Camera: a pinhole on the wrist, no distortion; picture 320 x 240 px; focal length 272.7 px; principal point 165.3 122.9 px. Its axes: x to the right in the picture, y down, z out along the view. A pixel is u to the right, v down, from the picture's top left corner.
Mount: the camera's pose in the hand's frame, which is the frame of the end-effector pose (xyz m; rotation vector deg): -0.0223 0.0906 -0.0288 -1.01 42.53 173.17
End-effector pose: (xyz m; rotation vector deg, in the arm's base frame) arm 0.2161 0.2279 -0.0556 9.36 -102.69 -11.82
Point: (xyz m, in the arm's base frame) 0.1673 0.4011 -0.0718
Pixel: 214.7 64.9
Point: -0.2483 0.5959 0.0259
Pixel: 104.1 106.2
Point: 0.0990 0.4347 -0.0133
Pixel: 101.5 61.5
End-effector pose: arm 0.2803 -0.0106 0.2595 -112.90 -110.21 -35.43
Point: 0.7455 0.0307 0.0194
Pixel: 209.3 10.6
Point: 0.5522 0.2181 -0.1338
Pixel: 153.1 180.0
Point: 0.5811 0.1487 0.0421
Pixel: 129.3 109.8
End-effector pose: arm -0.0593 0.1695 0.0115 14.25 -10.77 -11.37
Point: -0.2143 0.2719 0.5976
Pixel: 187.7 196.6
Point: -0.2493 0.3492 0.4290
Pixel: 243.7 160.6
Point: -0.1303 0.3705 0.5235
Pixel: 167.9 137.4
